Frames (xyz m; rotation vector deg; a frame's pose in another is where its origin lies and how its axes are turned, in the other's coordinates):
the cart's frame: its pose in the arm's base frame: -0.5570 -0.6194 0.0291 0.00 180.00 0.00
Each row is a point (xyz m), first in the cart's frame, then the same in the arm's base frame.
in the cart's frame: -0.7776 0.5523 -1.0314
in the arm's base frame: 0.2206 -0.0671 1.0605
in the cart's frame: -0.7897 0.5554 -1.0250
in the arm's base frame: 0.2327 -0.0640 1.0541
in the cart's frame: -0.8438 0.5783 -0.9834
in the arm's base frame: 0.2868 -0.0411 1.0125
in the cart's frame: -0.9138 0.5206 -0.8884
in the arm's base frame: 0.3568 -0.0988 0.9175
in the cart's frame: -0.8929 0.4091 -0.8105
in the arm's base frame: 0.3359 -0.2103 0.8396
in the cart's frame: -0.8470 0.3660 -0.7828
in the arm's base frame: 0.2900 -0.2534 0.8119
